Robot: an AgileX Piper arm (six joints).
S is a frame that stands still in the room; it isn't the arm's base.
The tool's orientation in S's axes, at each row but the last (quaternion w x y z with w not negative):
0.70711 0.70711 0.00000 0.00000
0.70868 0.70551 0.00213 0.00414
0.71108 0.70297 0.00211 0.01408
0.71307 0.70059 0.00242 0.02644
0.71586 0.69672 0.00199 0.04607
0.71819 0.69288 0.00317 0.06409
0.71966 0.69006 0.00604 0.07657
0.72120 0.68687 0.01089 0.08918
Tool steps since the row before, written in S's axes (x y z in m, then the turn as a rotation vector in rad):
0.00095 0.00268 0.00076 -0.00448 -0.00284 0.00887
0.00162 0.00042 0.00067 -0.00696 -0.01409 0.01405
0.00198 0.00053 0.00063 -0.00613 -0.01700 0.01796
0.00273 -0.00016 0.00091 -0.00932 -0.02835 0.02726
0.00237 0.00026 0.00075 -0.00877 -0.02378 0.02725
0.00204 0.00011 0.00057 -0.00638 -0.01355 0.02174
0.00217 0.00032 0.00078 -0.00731 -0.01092 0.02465
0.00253 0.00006 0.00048 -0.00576 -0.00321 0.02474
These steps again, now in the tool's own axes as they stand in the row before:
0.00095 0.00076 -0.00268 -0.00448 0.00887 0.00284
0.00163 0.00067 -0.00040 -0.00705 0.01401 0.01409
0.00200 0.00060 -0.00048 -0.00622 0.01787 0.01706
0.00275 0.00081 0.00029 -0.00956 0.02708 0.02844
0.00242 0.00060 -0.00008 -0.00870 0.02715 0.02392
0.00208 0.00039 0.00010 -0.00580 0.02178 0.01375
0.00226 0.00057 -0.00003 -0.00613 0.02486 0.01117
0.00255 0.00019 0.00032 -0.00349 0.02508 0.00377

